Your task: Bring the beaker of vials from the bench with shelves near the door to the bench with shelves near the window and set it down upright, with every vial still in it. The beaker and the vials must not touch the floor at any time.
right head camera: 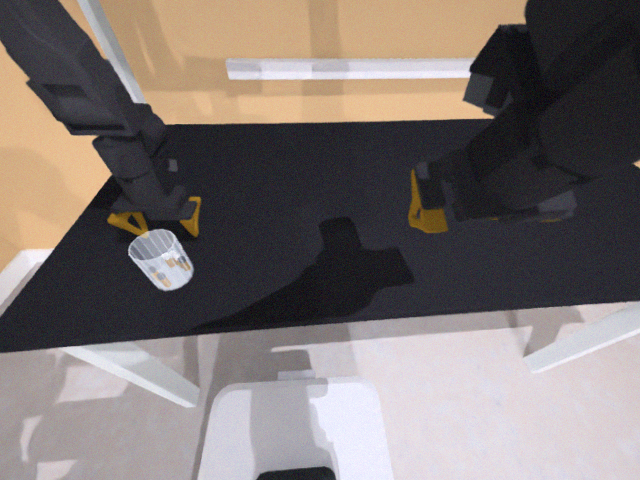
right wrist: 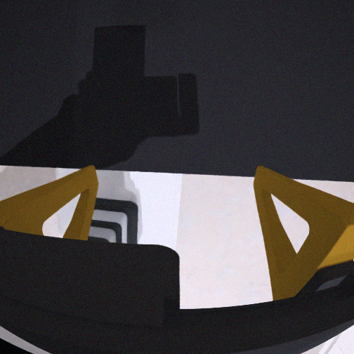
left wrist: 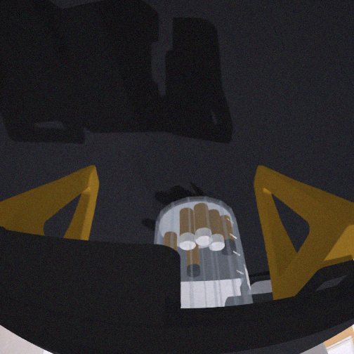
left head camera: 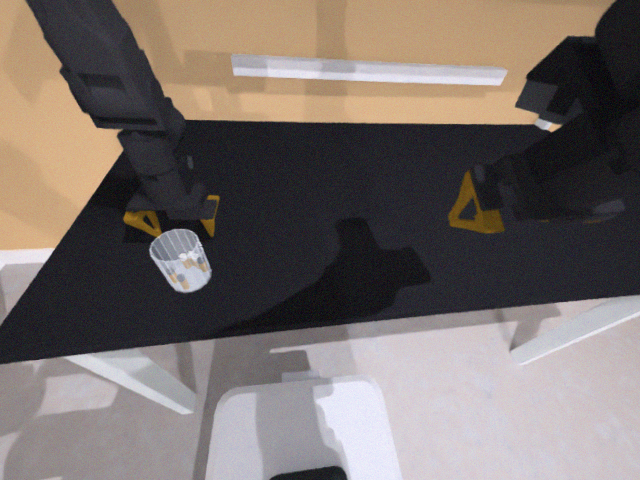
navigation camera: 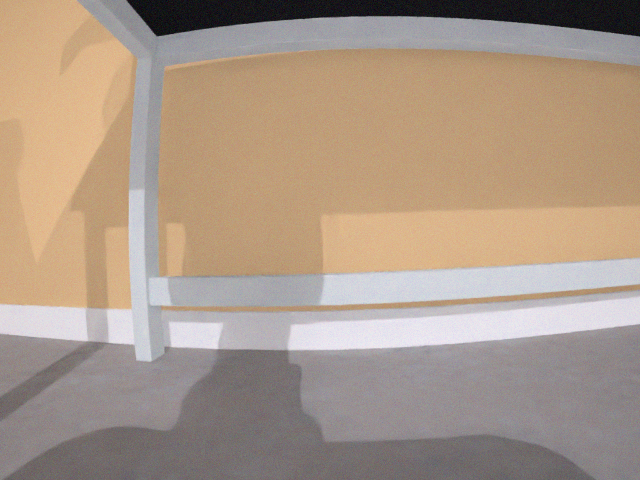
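Note:
A clear beaker stands upright on the black bench top, toward the left of both head views. Several vials with brown bodies and white or grey caps are inside it. My left gripper is open, at the beaker's far side in the head views; in the left wrist view the beaker shows low between the fingers, ungripped. My right gripper is open and empty above the bench's near edge, well to the right of the beaker.
A white rail runs along the tan wall behind the bench. White bench legs stand below the near edge. The robot's white base is in front. The navigation camera shows a bench leg and a low crossbar.

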